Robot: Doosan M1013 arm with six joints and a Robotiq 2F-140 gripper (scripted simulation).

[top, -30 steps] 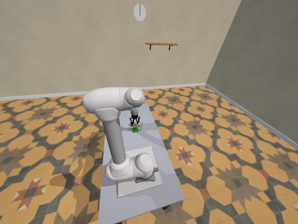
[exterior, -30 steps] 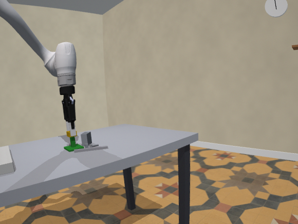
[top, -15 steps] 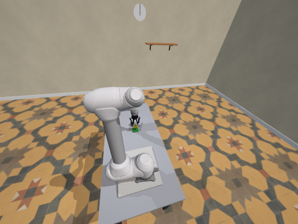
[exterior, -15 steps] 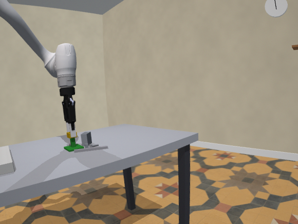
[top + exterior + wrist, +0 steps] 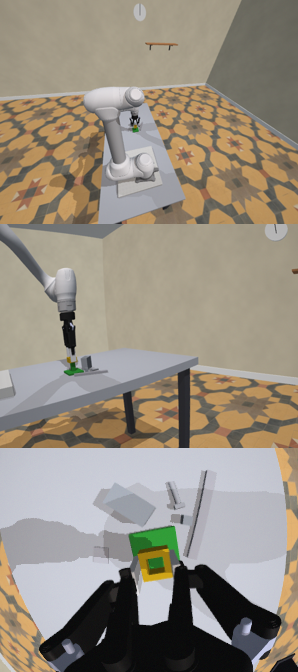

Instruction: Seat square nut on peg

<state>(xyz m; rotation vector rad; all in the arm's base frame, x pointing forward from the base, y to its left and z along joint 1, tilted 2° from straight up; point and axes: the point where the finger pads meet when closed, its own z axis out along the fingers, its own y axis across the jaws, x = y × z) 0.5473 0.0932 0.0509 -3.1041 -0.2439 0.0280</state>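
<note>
Now: hand 8 cm short of the grey block, 3 cm to the right of it and 6 cm above it. From my hand the other things lie so: grey bar (7 cm ahead, 8 cm to the right, 9 cm below).
</note>
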